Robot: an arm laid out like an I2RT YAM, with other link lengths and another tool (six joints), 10 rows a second.
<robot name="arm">
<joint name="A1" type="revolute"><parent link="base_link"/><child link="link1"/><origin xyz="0 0 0.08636"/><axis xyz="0 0 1"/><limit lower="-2.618" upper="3.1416"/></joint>
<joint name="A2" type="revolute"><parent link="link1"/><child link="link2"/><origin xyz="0.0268 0.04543 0.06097" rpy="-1.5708 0 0"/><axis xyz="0 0 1"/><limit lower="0" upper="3.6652"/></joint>
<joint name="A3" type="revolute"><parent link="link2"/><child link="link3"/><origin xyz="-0.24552 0 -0.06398" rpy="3.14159 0 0"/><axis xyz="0 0 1"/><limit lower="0" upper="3.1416"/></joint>
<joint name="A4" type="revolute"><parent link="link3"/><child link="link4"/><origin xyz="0.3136 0.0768 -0.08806"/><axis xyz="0 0 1"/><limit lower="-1.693" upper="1.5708"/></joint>
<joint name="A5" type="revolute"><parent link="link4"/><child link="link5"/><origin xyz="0.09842 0.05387 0.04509" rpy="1.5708 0 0"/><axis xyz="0 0 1"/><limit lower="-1.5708" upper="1.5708"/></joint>
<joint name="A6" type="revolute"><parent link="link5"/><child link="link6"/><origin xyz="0.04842 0 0.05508" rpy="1.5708 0 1.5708"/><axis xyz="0 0 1"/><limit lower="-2.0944" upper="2.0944"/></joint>
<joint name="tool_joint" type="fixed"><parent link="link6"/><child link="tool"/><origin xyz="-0.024 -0.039 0.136" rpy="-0.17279 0 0.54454"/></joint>
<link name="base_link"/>
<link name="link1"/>
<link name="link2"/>
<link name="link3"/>
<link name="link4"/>
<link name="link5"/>
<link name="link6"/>
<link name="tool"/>
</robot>
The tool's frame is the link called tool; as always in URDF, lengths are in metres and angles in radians.
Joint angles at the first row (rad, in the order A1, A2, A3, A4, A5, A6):
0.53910, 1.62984, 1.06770, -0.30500, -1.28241, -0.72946
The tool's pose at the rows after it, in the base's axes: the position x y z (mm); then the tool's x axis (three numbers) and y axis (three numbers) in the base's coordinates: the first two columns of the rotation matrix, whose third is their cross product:
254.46, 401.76, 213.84, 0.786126, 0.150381, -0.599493, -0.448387, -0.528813, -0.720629
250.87, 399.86, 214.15, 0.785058, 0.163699, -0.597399, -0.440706, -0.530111, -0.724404
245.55, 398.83, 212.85, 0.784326, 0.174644, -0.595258, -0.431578, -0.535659, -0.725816
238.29, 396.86, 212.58, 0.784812, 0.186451, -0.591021, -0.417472, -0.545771, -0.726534
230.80, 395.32, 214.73, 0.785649, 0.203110, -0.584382, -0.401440, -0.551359, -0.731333
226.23, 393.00, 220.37, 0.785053, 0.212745, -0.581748, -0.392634, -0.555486, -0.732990
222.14, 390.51, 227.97, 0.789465, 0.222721, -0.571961, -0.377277, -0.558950, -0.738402
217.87, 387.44, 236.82, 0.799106, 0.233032, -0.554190, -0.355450, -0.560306, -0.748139
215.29, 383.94, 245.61, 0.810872, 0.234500, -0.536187, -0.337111, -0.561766, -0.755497
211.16, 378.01, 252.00, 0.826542, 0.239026, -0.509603, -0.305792, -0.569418, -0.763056
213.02, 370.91, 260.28, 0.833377, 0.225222, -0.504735, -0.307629, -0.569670, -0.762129
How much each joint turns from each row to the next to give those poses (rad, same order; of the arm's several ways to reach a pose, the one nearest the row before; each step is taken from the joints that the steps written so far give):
0.00074, 0.00379, 0.00698, -0.02935, -0.00320, -0.02648
0.00011, -0.00127, 0.00081, -0.02239, -0.01102, -0.02561
0.00418, -0.00176, -0.00060, -0.02757, -0.00490, -0.03002
0.00474, -0.00374, 0.00764, -0.05978, -0.00226, -0.05379
0.00619, -0.00724, 0.00596, -0.04795, -0.00558, -0.04442
0.00095, -0.00843, 0.01538, -0.05780, -0.00455, -0.03834
0.00004, -0.00789, 0.02469, -0.06999, -0.00096, -0.05001
-0.00088, -0.01196, 0.02535, -0.07059, 0.00245, -0.05505
-0.00404, -0.01593, 0.02200, -0.06042, 0.00875, -0.04277
-0.00705, -0.00656, 0.03404, -0.09978, 0.01502, -0.08853
-0.01858, -0.01588, 0.01759, -0.05730, 0.00628, -0.02851

